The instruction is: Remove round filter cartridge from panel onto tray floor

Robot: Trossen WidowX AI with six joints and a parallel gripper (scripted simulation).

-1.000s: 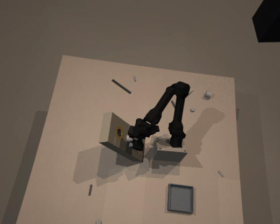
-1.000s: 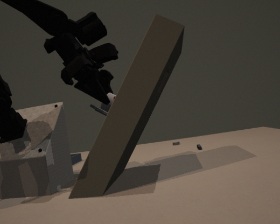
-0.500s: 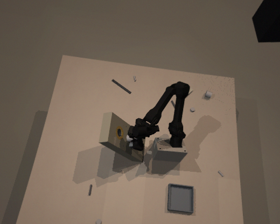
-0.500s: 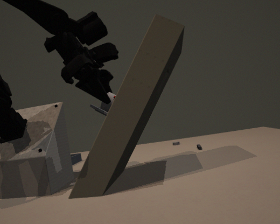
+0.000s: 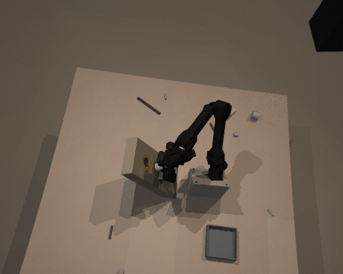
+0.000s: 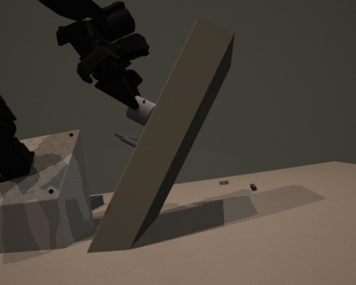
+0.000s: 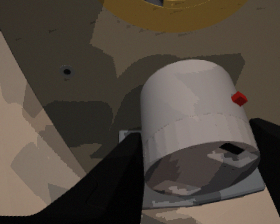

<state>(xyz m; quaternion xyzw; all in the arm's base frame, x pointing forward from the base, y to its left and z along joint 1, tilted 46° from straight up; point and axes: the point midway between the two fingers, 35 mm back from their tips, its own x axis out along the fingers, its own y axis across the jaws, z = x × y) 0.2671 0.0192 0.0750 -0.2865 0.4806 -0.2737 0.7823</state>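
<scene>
Right now the grey framed tray is 30 cm behind my gripper tip, 33 cm to the left of it and 21 cm below it. The rest, counted from my gripper tip: round filter cartridge (right at my gripper tip); grey shelf (1 cm behind, 8 cm below); service panel (4 cm ahead, 1 cm to the right, 6 cm below).
</scene>
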